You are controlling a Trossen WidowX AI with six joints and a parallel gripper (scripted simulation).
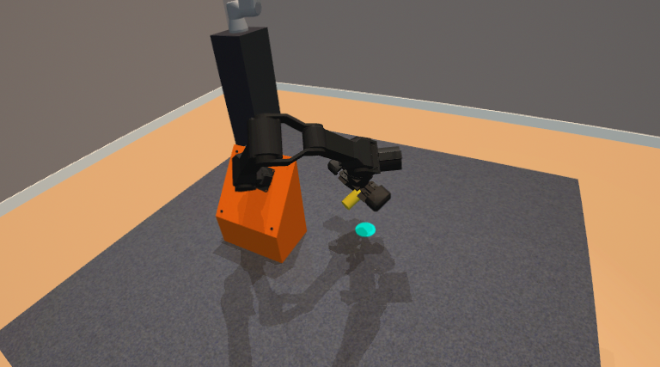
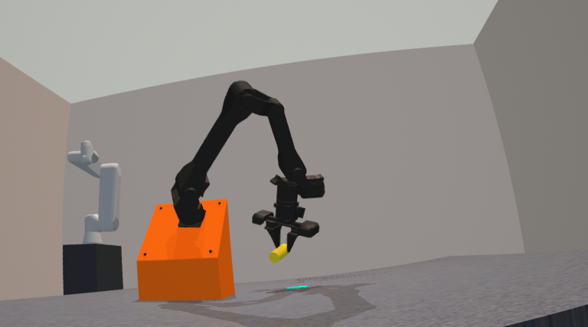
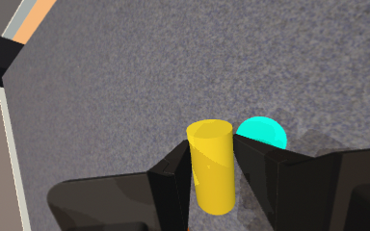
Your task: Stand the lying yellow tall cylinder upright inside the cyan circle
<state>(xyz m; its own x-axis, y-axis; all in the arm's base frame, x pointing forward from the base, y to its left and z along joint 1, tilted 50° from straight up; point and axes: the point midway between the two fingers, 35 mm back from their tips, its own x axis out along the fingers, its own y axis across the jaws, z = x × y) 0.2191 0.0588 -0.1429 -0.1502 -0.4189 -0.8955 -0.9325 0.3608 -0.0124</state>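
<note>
Now: gripper tip 3 cm short of the cyan circle, 2 cm to the left of it and 11 cm above it. The rest, counted from my gripper tip: yellow tall cylinder (1 cm behind, 2 cm to the right, 1 cm below).
</note>
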